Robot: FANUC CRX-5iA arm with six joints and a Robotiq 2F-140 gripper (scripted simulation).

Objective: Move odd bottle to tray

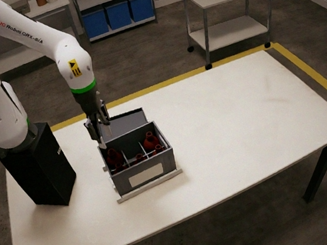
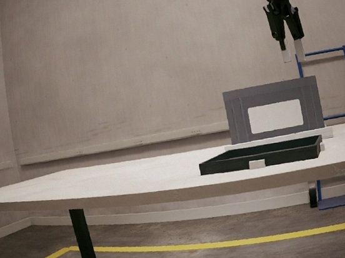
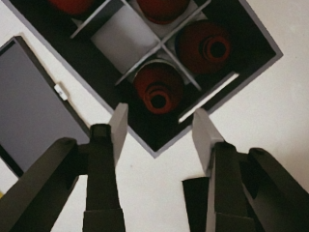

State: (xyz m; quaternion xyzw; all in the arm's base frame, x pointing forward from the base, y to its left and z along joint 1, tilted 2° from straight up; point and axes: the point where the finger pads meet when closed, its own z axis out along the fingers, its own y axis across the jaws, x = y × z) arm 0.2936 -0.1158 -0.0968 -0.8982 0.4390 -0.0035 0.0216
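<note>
The bottle lies 17 cm below my hand. The rest, counted from my hand: crate 17 cm below, 8 cm ahead, 5 cm to the right; then dark tray 24 cm below, 23 cm to the left, 15 cm ahead.
</note>
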